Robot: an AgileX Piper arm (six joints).
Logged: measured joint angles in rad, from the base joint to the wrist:
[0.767 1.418 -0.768 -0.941 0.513 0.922]
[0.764 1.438 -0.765 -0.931 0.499 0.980]
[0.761 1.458 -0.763 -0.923 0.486 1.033]
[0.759 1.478 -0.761 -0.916 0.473 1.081]
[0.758 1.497 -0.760 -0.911 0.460 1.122]
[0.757 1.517 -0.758 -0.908 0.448 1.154]
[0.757 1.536 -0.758 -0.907 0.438 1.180]
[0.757 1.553 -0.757 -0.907 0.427 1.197]
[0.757 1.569 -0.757 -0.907 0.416 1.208]
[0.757 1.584 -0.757 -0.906 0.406 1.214]
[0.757 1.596 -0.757 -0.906 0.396 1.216]
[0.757 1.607 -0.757 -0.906 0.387 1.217]
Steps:
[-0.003 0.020 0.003 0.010 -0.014 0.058]
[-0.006 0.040 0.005 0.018 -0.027 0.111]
[-0.008 0.060 0.007 0.025 -0.040 0.159]
[-0.009 0.079 0.008 0.030 -0.053 0.200]
[-0.010 0.099 0.010 0.033 -0.065 0.232]
[-0.010 0.118 0.010 0.034 -0.075 0.258]
[-0.010 0.135 0.011 0.034 -0.086 0.275]
[-0.010 0.151 0.011 0.034 -0.097 0.286]
[-0.010 0.166 0.011 0.035 -0.107 0.292]
[-0.010 0.178 0.011 0.035 -0.117 0.294]
[-0.010 0.189 0.011 0.035 -0.126 0.295]

